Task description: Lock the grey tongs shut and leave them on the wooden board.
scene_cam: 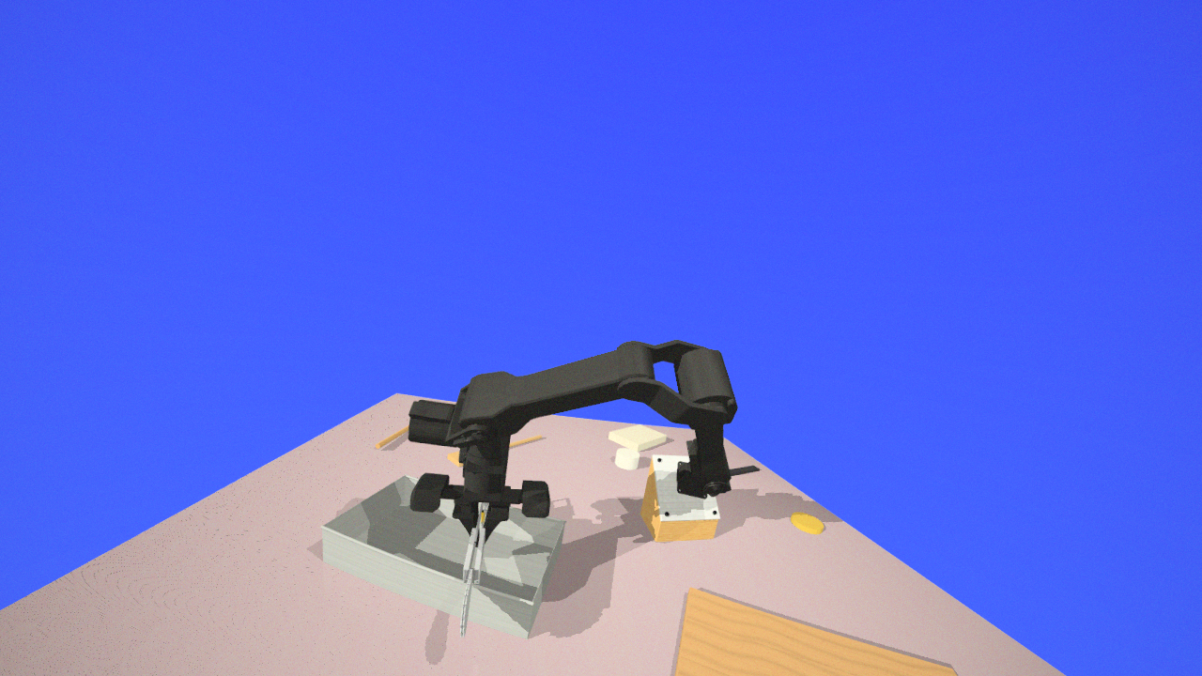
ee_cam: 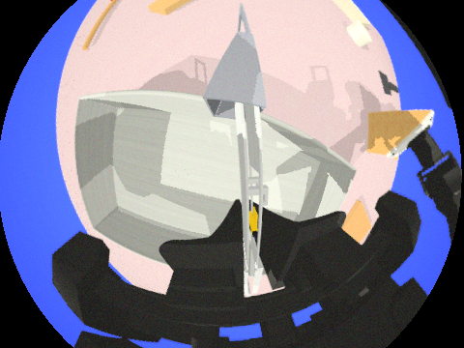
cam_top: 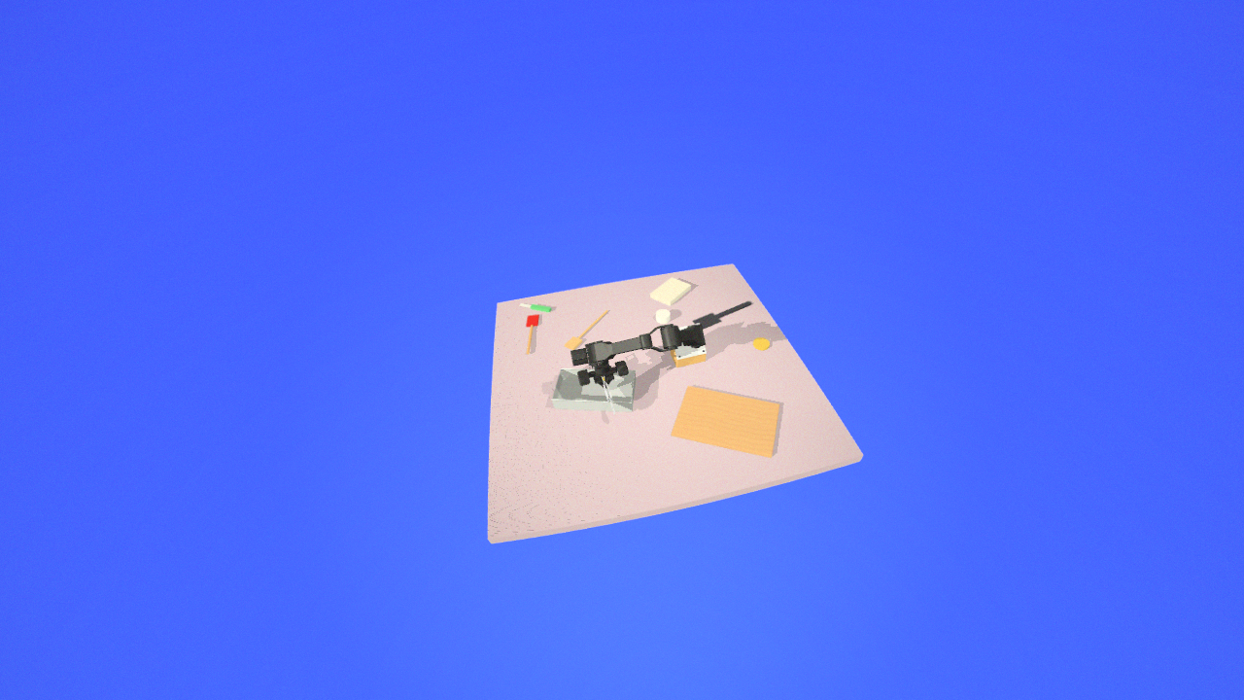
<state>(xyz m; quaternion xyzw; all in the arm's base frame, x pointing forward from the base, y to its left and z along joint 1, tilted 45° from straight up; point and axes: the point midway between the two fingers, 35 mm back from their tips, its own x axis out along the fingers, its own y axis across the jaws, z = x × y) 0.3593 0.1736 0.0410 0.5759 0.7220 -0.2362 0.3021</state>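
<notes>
Right now my gripper tip is 40 mm short of the tin. Round my gripper tip: white cylinder (420 mm to the right, 290 mm behind, 10 mm below); then red spatula (450 mm to the right, 330 mm ahead, 20 mm below); then wooden board (430 mm behind, 210 mm to the left, 20 mm below).
</notes>
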